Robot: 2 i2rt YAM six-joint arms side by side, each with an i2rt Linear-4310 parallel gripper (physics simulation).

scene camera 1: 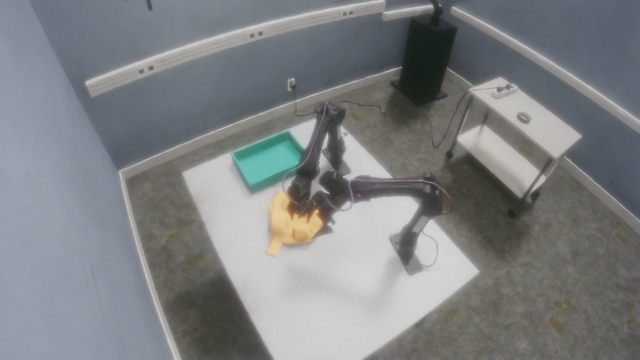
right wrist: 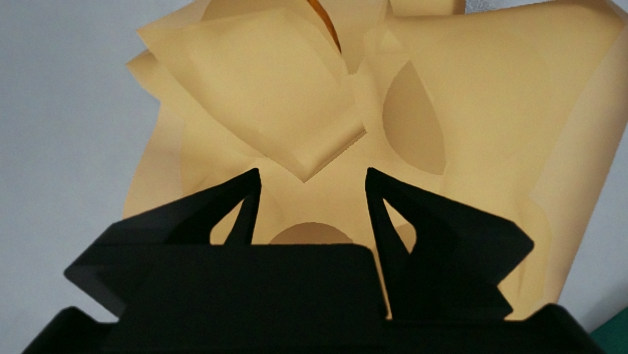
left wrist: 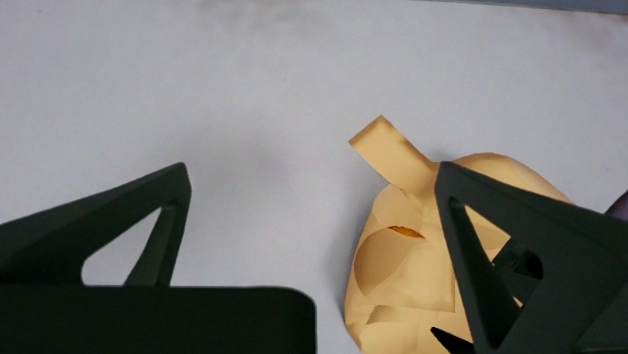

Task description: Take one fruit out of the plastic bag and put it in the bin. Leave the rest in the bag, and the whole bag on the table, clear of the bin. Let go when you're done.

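The orange-yellow plastic bag [scene camera 1: 281,225] [left wrist: 400,270] [right wrist: 480,100] lies crumpled on the table, with round bulges and a strap sticking out. A thin orange sliver [left wrist: 407,231] [right wrist: 328,26] shows through a gap in it; the fruit itself is otherwise hidden. The teal bin [scene camera 1: 267,159] [right wrist: 616,334] stands apart from the bag and looks empty. My right gripper [right wrist: 313,176] is partly open over the middle of the bag, with nothing visible between its fingers. My left gripper [left wrist: 312,175] is wide open and empty, beside the bag, with one finger in front of it in the left wrist view.
Both arms reach in close together over the bag in scene camera 1. The white table [scene camera 1: 320,300] carries the bag, the bin and both arm bases. A white cart [scene camera 1: 550,132] and a black pedestal [scene camera 1: 427,60] stand on the floor beyond the table.
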